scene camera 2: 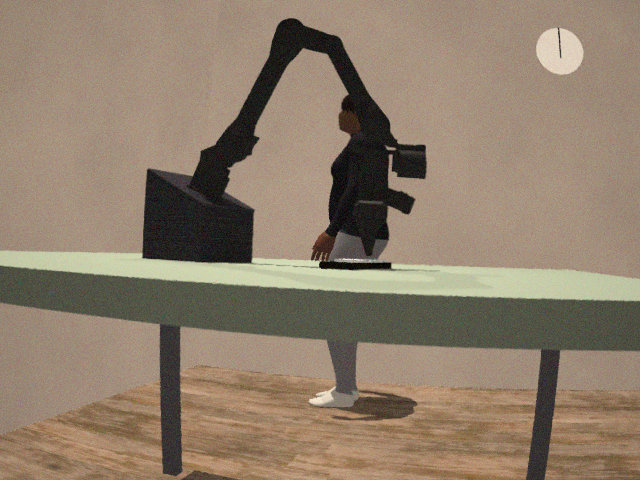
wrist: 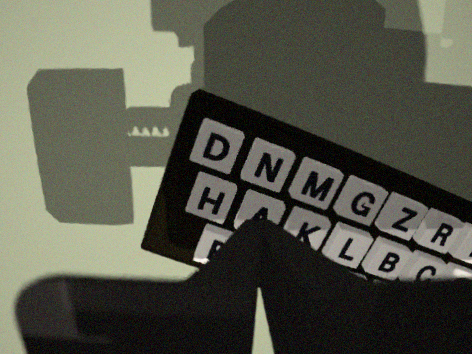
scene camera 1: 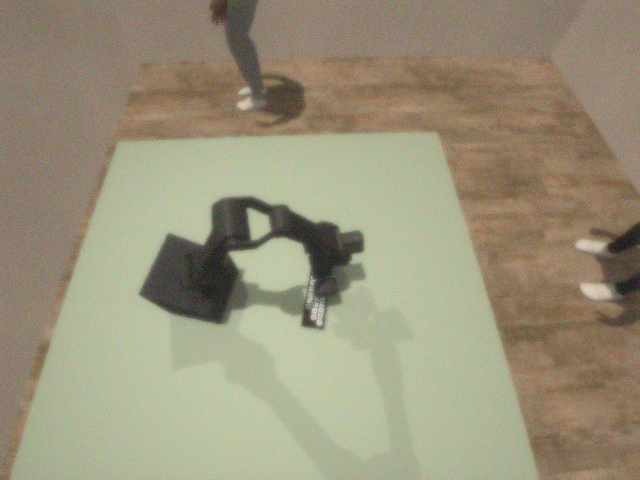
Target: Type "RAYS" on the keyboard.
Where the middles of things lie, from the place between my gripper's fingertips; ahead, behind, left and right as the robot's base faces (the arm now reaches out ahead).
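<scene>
Here is the black keyboard (scene camera 1: 311, 306), and my gripper is now 20 mm above it, 20 mm past it and 60 mm to the left of it.
</scene>
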